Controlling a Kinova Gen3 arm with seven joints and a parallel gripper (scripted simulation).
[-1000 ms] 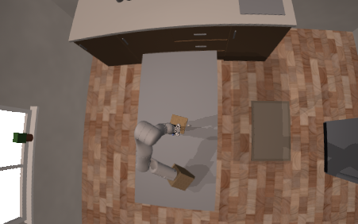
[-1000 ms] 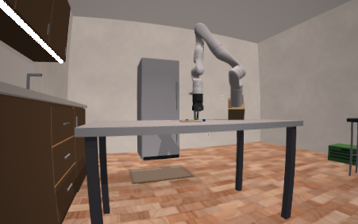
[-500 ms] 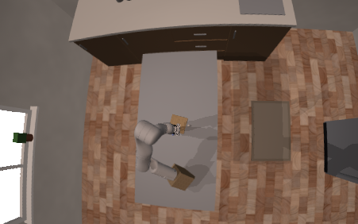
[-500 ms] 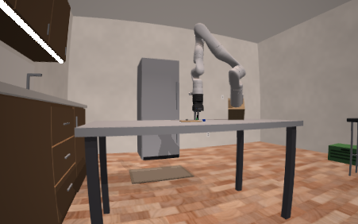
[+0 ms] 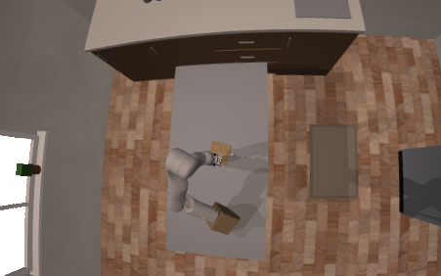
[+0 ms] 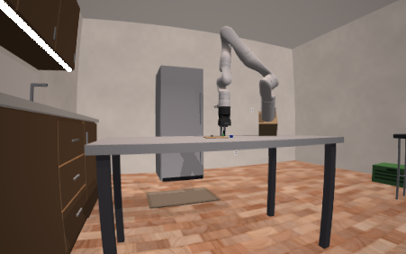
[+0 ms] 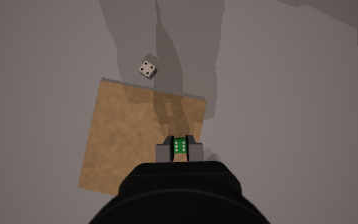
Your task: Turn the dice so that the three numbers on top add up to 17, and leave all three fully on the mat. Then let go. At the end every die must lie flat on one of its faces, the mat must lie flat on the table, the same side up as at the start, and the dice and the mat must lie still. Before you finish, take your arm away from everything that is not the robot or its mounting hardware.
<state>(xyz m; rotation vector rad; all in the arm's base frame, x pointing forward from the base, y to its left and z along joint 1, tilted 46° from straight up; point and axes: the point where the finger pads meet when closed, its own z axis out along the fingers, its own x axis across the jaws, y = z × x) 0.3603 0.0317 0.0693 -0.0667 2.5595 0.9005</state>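
Right now my hand is 1 cm above the green die. From my hand the other things lie so: white die: 5 cm ahead, 8 cm to the right, 2 cm below; then tan mat: 5 cm ahead, 1 cm to the left, 3 cm below; then blue die: 5 cm behind, 3 cm to the left, 2 cm below.
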